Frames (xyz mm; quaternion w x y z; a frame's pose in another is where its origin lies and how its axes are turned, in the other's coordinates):
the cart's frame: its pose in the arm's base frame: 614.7 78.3 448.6 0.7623 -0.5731 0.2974 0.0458
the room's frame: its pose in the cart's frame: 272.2 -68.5 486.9 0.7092 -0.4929 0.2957 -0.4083
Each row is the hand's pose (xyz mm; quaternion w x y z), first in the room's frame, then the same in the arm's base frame.
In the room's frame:
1: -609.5 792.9 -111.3 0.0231 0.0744 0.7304 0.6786
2: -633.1 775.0 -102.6 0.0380 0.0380 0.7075 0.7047
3: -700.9 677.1 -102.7 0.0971 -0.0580 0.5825 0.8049
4: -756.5 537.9 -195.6 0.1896 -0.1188 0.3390 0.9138
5: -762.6 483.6 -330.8 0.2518 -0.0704 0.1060 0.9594
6: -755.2 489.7 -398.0 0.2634 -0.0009 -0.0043 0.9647
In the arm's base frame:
1: 361.5 -21.2 -123.5 0.1460 0.3351 0.7420 -0.5620
2: 353.0 6.8 -133.3 0.1274 0.3124 0.7753 -0.5340
3: 323.0 121.4 -121.6 0.1032 0.2204 0.8831 -0.4010
4: 253.4 244.2 -15.9 0.1416 0.0702 0.9720 -0.1741
5: 176.6 261.7 106.8 0.2533 -0.0398 0.9663 0.0207
6: 139.1 237.1 157.8 0.3407 -0.0696 0.9315 0.1069

